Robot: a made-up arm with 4 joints.
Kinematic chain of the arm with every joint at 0, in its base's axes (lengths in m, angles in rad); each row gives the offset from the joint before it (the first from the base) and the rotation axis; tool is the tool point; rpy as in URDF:
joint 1: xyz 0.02 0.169 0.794 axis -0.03 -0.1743 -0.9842
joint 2: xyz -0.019 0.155 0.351 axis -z
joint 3: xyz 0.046 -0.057 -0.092 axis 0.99 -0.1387 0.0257
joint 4: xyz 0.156 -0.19 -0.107 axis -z
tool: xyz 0.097 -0.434 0.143 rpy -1.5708 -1.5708 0
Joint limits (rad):
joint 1: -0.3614..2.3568
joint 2: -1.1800..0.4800
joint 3: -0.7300..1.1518
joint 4: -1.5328..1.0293
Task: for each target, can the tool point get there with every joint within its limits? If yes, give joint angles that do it. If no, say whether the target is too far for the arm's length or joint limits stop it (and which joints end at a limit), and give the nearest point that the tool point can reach.
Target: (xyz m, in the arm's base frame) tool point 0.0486 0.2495 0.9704
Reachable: no: joint limits stop it (at a limit: joint 1, joint 4) | nearest point -0.1178 0.4252 0.6470 | short by 0.404 m
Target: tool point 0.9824 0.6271 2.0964
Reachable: no: too far | nearest point 0.6433 0.4341 1.4510 | short by 0.754 m
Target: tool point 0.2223 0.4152 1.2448
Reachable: no: joint limits stop it (at a limit: joint 1, joint 2, joint 3, joint 4) | nearest point 0.0796 0.6675 1.2972 | short by 0.295 m
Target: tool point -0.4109 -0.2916 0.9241
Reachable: yes | joints 1.8378 -0.2064 0.4938 -0.4512
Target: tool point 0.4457 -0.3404 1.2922
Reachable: yes | joints 1.4526 -0.7984 -0.2114 -1.2102
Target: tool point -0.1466 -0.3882 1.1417
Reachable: yes | joints 1.4899 0.0887 0.2720 -1.2794
